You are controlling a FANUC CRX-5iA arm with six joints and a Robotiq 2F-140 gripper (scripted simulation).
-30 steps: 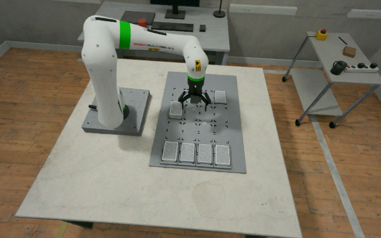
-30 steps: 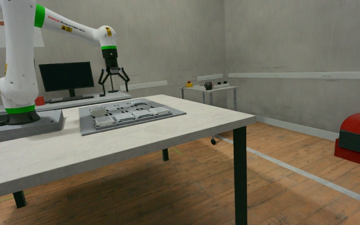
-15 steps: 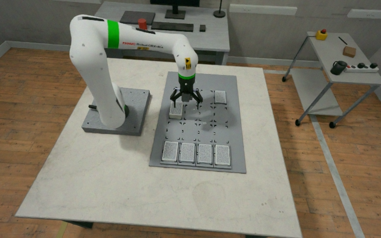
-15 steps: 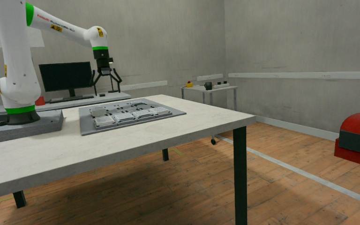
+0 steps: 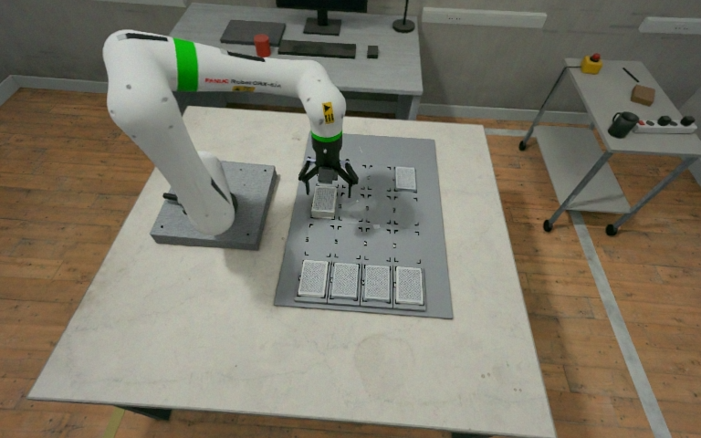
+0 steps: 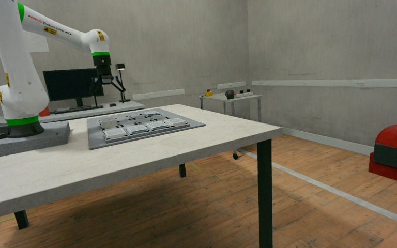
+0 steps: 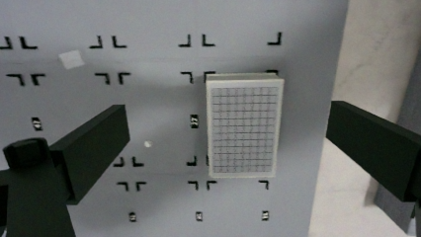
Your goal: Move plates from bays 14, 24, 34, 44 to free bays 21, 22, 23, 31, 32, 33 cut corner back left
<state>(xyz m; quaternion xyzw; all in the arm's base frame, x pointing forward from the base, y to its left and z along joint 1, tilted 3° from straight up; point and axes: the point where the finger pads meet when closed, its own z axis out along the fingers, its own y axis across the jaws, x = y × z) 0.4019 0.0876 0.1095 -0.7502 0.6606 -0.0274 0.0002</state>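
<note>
Now: hand 12 cm above the sealed deep-well block, 5 cm to the right of it and 3 cm past it.
</note>
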